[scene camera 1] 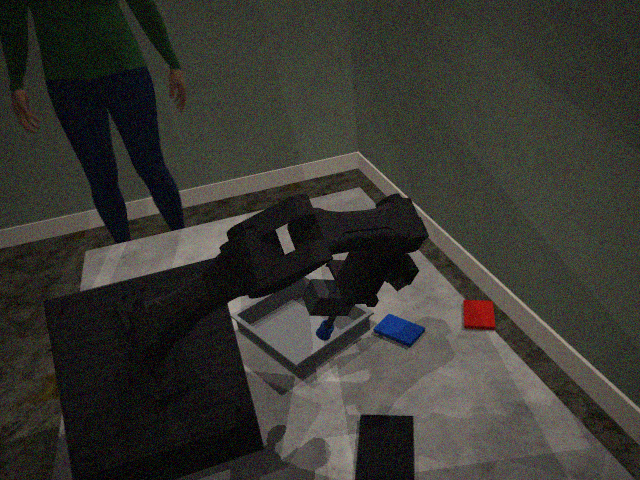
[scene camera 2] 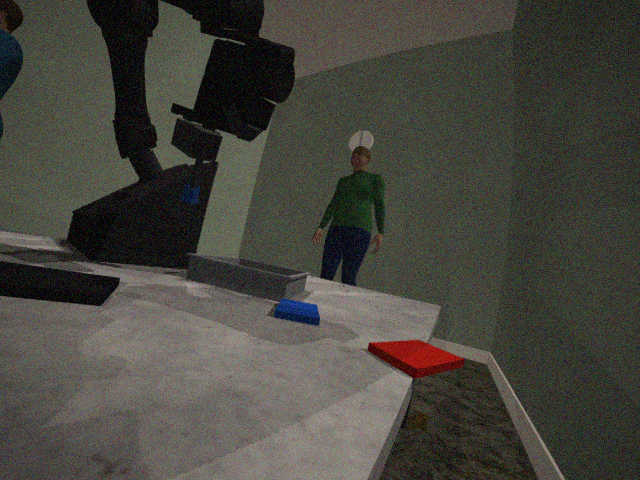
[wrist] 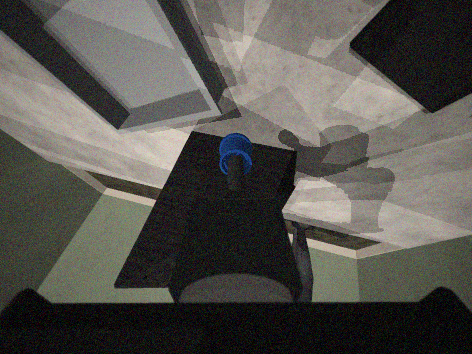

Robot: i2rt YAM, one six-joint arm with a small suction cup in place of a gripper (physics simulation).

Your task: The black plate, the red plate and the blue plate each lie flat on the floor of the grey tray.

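Observation:
The grey tray stands on the table and no plate shows in it. My gripper, a blue suction cup, hangs high above the table with nothing on it, so it is open. The blue plate lies flat on the table beside the tray. The red plate lies flat at the table's edge, partly over it in scene camera 2. The black plate lies flat on the table, apart from the tray, partly cut off in each view.
The arm's large dark base block stands beside the tray. A person in a green top stands beyond the table. Another person in blue shows partly at the left edge of scene camera 2.

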